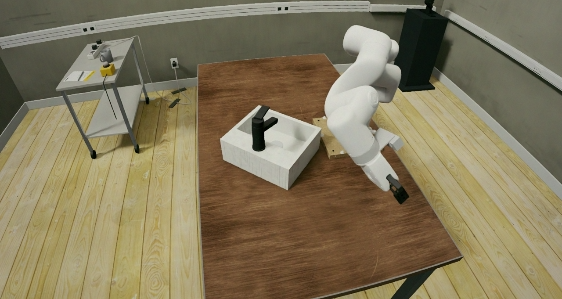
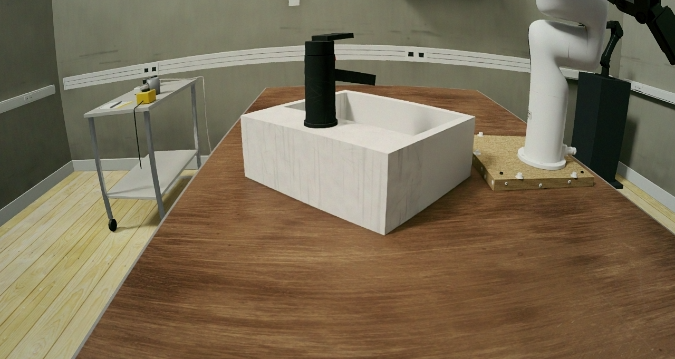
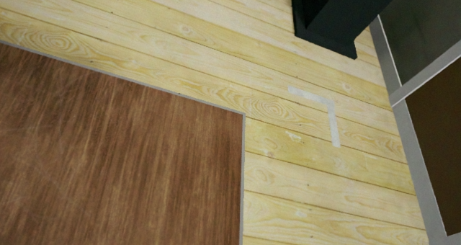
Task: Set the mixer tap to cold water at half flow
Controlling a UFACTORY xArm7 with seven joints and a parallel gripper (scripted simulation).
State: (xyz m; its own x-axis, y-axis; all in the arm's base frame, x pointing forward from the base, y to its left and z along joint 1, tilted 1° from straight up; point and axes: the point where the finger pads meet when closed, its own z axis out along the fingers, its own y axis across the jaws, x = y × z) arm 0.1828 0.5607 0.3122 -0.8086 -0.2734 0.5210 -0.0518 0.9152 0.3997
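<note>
Right now the lever is 50 cm to the right of my hand, 28 cm ahead of it and 7 cm below it. The rest, counted from my hand: black mixer tap (49 cm to the right, 29 cm ahead, 11 cm below); then white sink block (56 cm to the right, 29 cm below, 22 cm ahead).
</note>
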